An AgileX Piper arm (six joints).
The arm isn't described. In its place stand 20 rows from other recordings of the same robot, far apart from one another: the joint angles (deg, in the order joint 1, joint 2, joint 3, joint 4, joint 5, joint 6), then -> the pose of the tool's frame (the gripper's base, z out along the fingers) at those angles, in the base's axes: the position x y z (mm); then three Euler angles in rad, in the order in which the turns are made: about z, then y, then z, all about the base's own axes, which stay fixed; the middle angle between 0 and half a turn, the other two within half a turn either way.
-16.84, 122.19, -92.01, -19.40, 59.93, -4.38 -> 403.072, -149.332, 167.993, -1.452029, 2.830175, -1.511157
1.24, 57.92, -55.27, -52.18, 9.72, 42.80 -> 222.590, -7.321, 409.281, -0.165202, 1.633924, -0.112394
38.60, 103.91, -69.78, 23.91, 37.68, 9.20 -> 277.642, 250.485, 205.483, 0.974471, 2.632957, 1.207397
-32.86, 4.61, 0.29, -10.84, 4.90, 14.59 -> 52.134, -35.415, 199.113, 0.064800, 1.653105, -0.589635
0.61, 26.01, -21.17, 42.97, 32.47, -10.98 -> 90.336, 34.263, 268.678, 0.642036, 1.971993, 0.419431
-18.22, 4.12, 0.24, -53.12, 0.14, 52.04 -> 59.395, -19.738, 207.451, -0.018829, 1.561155, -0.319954
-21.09, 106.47, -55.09, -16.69, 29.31, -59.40 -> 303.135, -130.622, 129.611, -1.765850, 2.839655, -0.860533
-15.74, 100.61, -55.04, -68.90, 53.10, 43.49 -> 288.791, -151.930, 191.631, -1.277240, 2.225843, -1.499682
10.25, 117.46, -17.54, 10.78, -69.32, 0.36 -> 244.355, 28.005, 64.870, -0.011505, 2.016093, -0.016235
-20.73, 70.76, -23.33, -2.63, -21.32, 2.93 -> 213.936, -79.344, 216.584, 0.014822, 1.939601, -0.343920
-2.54, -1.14, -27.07, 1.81, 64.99, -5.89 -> -7.896, 2.958, 263.813, -0.071714, 2.125080, -0.010661
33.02, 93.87, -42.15, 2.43, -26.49, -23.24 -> 278.345, 178.845, 203.165, -0.374629, 1.924232, 0.556149
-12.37, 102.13, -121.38, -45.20, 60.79, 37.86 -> 359.274, -136.494, 481.207, -0.105665, 1.939461, -0.941987
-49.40, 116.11, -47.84, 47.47, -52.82, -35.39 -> 193.628, -308.011, 118.438, -0.263153, 1.872914, -1.524567
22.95, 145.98, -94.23, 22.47, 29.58, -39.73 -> 423.771, 198.089, -4.683, 0.247111, 2.811495, 1.021822
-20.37, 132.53, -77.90, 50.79, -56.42, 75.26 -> 417.933, -217.840, 120.884, 1.841140, 1.651193, -1.059977
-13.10, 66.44, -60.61, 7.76, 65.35, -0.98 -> 207.377, -36.792, 333.137, 0.308422, 2.705767, 0.066315
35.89, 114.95, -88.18, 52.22, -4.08, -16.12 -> 392.613, 277.783, 260.174, 0.609176, 1.906593, 0.566803
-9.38, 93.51, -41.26, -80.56, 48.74, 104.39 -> 259.999, -111.344, 181.601, -0.369457, 2.174850, -1.285741
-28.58, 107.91, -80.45, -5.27, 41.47, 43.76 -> 351.947, -198.032, 222.838, 0.571691, 2.680796, -0.636035
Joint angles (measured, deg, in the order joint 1, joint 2, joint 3, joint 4, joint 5, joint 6), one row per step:
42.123, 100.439, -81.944, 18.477, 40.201, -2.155
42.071, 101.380, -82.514, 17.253, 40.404, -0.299
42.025, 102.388, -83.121, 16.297, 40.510, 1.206
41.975, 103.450, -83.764, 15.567, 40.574, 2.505
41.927, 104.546, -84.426, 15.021, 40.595, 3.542
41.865, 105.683, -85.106, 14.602, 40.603, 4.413
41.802, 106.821, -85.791, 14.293, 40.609, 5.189
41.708, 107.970, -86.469, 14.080, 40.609, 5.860
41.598, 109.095, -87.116, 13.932, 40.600, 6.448
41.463, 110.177, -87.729, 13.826, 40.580, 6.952
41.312, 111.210, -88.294, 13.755, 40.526, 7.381
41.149, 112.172, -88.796, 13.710, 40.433, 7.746
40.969, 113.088, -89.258, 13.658, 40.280, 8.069
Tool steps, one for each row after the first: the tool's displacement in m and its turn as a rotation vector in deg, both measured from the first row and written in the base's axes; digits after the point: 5 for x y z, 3 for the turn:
0.00351, 0.00118, -0.00402, -0.677, 0.645, -1.147
0.00712, 0.00278, -0.00819, -1.229, 1.204, -2.116
0.01079, 0.00467, -0.01251, -1.669, 1.768, -2.998
0.01445, 0.00678, -0.01697, -2.044, 2.284, -3.730
0.01818, 0.00897, -0.02167, -2.389, 2.798, -4.380
0.02182, 0.01120, -0.02641, -2.682, 3.326, -4.985
0.02552, 0.01330, -0.03134, -2.950, 3.870, -5.563
0.02914, 0.01524, -0.03632, -3.198, 4.411, -6.111
0.03271, 0.01691, -0.04122, -3.429, 4.921, -6.631
0.03618, 0.01834, -0.04605, -3.635, 5.389, -7.125
0.03949, 0.01951, -0.05069, -3.812, 5.808, -7.595
0.04280, 0.02044, -0.05520, -3.963, 6.151, -8.060

